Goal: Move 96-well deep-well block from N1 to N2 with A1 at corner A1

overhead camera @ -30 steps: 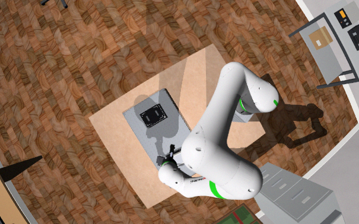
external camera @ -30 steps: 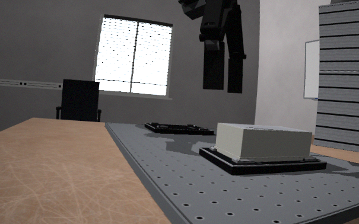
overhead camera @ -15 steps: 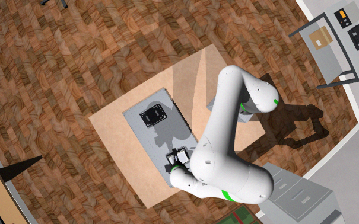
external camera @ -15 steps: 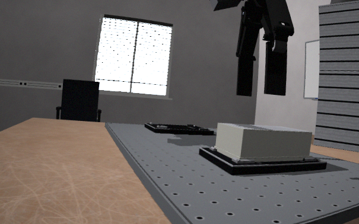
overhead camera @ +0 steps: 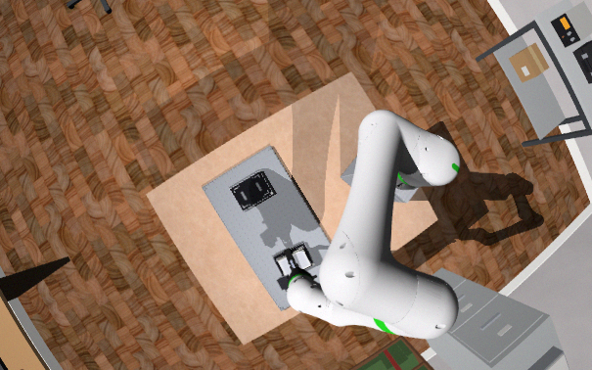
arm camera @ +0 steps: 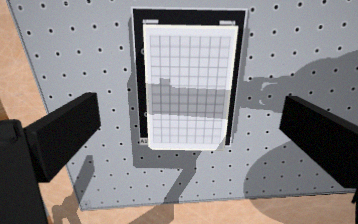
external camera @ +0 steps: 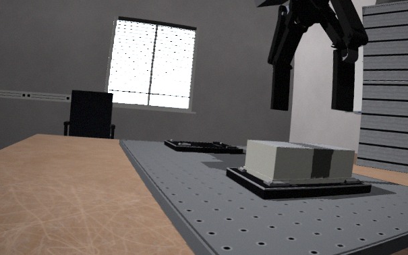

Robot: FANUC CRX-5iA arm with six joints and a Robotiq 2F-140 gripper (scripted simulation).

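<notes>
Now: hand 8 cm above the 96-well deep-well block. From my hand the other things lie so: black nest 10 cm below.
</notes>
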